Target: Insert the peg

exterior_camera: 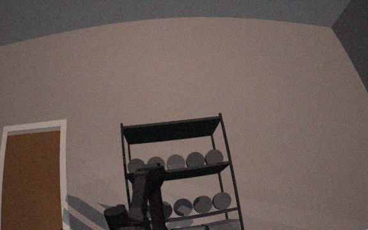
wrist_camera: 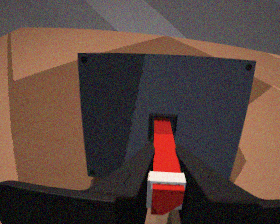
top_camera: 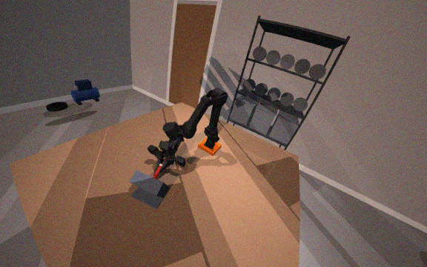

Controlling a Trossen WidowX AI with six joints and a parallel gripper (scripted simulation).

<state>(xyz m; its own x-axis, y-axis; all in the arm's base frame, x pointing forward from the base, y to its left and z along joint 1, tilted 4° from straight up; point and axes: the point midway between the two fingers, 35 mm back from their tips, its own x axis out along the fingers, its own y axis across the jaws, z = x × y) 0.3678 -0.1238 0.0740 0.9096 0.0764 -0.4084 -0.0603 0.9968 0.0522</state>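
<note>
My gripper tip is 5 cm short of the dark grey sloped panel and 3 cm above it. Round my gripper tip: red peg 2 cm behind, 1 cm above.
</note>
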